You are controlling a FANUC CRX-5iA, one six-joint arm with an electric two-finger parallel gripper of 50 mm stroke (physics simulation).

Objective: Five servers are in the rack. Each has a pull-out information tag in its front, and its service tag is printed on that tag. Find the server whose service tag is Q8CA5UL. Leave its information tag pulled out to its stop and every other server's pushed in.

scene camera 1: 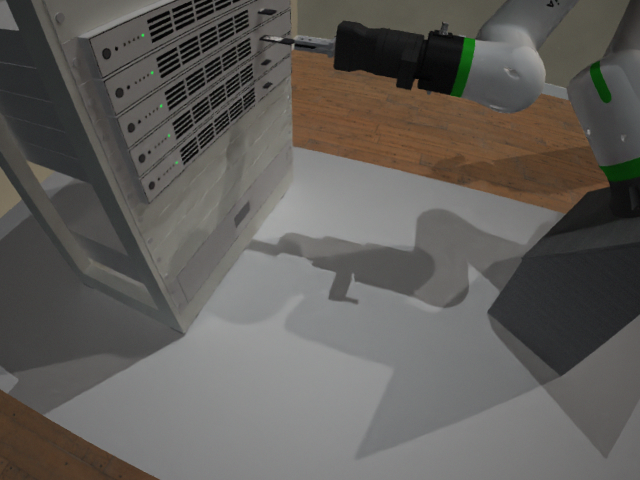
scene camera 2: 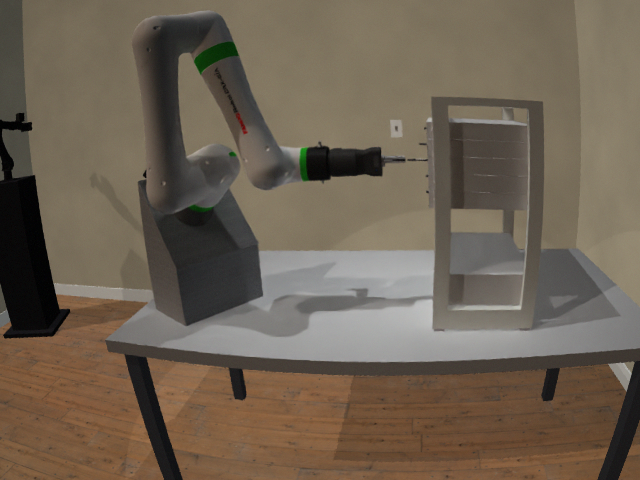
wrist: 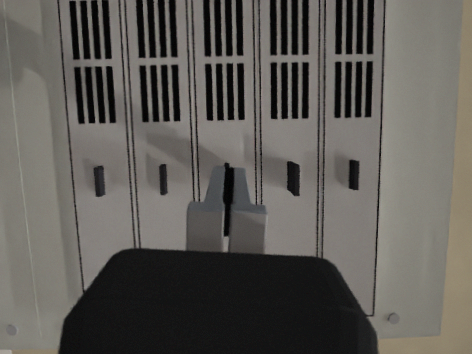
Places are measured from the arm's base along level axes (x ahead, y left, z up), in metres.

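Pixels of known places: gripper, fingertip midpoint: (scene camera 1: 296, 43) (scene camera 2: 405, 159) (wrist: 228, 187).
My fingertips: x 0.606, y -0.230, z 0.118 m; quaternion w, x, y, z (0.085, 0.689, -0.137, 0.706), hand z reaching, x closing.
Observation:
For each thing: its top centre in the pictures, then the offset to it from my fingertips. "spot": a spot on its surface instead. Level surfaces: height alone.
- top at a spot on its surface: (wrist: 293, 178) (scene camera 1: 271, 13) (scene camera 2: 420, 144) spot: dx +0.041, dy -0.021, dz +0.042 m
- top tag at its top centre: (wrist: 356, 175) (scene camera 2: 425, 127) dx +0.055, dy -0.028, dz +0.090 m
- white table at its surface level: dz -0.443 m
Five servers are stacked in the rack (scene camera 1: 124, 217) (scene camera 2: 442, 268). The middle server (scene camera 1: 133, 125) (wrist: 225, 142) has its information tag (scene camera 1: 276, 39) (scene camera 2: 416, 159) sticking well out. The tag second from the top (scene camera 1: 266, 11) (scene camera 2: 422, 144) (wrist: 293, 178) stands out a little. The top tag (scene camera 2: 425, 128) (wrist: 354, 175) and the two lower tags (scene camera 1: 266, 62) (scene camera 1: 267, 85) are close to the fronts. My gripper (scene camera 1: 295, 44) (scene camera 2: 406, 159) (wrist: 228, 187) is shut and empty, level with the middle tag and a small gap in front of its end. The fingers mostly hide that tag in the wrist view. No service tag print is readable.
The rack stands on the white table (scene camera 1: 289, 403) (scene camera 2: 361, 335), facing the arm's grey pedestal (scene camera 1: 563, 299) (scene camera 2: 206, 279). Neighbouring tags lie close on both sides of the fingers in the wrist view. A black stand (scene camera 2: 25, 253) is at the far left in scene camera 2.

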